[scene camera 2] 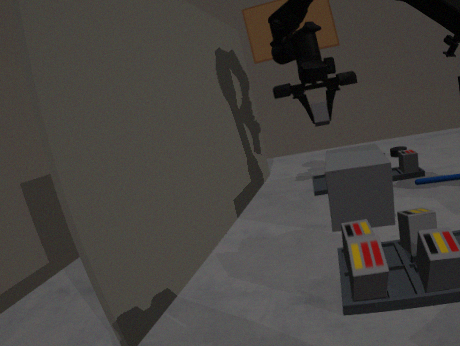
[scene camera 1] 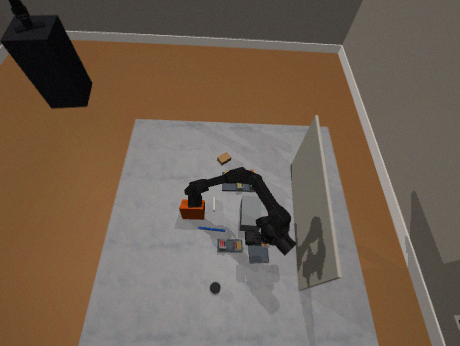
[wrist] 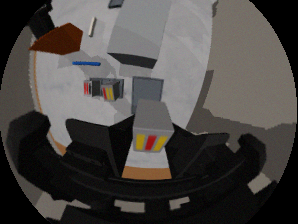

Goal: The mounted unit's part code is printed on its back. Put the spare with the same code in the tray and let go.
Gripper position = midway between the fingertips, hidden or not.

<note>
My gripper point(scene camera 2: 322, 122) holds a grey spare point(wrist: 152, 129). Further things: a flat grey tray point(wrist: 146, 88), a grey box point(scene camera 2: 359, 179) and a tall beige panel point(scene camera 1: 316, 250).
My gripper is seen too in the wrist view point(wrist: 149, 119). The tall beige panel shows as well in the wrist view point(wrist: 241, 94).
</note>
